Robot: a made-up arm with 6 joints. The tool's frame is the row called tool.
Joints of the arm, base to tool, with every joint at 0 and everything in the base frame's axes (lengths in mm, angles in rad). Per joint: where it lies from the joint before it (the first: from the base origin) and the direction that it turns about. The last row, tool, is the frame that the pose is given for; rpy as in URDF.
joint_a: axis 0 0 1 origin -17.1 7.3 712.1
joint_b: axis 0 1 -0.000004 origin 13.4 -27.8 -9.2
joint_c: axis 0 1 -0.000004 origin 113.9 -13 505.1
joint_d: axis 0 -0.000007 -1 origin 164.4 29.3 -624.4
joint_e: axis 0 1 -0.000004 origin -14.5 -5.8 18.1
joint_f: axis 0 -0.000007 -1 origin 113.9 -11.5 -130.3
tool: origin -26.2 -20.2 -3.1 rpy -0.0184 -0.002 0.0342
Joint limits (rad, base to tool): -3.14..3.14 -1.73..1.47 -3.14..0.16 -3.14..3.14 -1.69..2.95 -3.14..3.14
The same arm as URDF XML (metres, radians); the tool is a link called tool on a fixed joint. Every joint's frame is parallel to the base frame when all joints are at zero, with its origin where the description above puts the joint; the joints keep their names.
<robot name="arm">
<joint name="joint_a" type="revolute"><parent link="base"/><child link="link1"/><origin xyz="-0.0171 0.0073 0.7121"/><axis xyz="0 0 1"/><limit lower="-3.14" upper="3.14"/></joint>
<joint name="joint_b" type="revolute"><parent link="link1"/><child link="link2"/><origin xyz="0.0134 -0.0278 -0.0092"/><axis xyz="0 1 0"/><limit lower="-1.73" upper="1.47"/></joint>
<joint name="joint_c" type="revolute"><parent link="link2"/><child link="link3"/><origin xyz="0.1139 -0.013 0.5051"/><axis xyz="0 1 0"/><limit lower="-3.14" upper="0.16"/></joint>
<joint name="joint_d" type="revolute"><parent link="link3"/><child link="link4"/><origin xyz="0.1644 0.0293 -0.6244"/><axis xyz="0 0 -1"/><limit lower="-3.14" upper="3.14"/></joint>
<joint name="joint_e" type="revolute"><parent link="link4"/><child link="link5"/><origin xyz="-0.0145 -0.0058 0.0181"/><axis xyz="0 1 0"/><limit lower="-1.69" upper="2.95"/></joint>
<joint name="joint_f" type="revolute"><parent link="link5"/><child link="link6"/><origin xyz="0.1139 -0.0115 -0.1303"/><axis xyz="0 0 -1"/><limit lower="-3.14" upper="3.14"/></joint>
<joint name="tool_joint" type="fixed"><parent link="link6"/><child link="tool"/><origin xyz="-0.0262 -0.0202 -0.0031" rpy="-0.0184 -0.002 0.0342"/></joint>
<link name="base"/>
<link name="link1"/>
<link name="link2"/>
<link name="link3"/>
<link name="link4"/>
<link name="link5"/>
<link name="link6"/>
<link name="tool"/>
</robot>

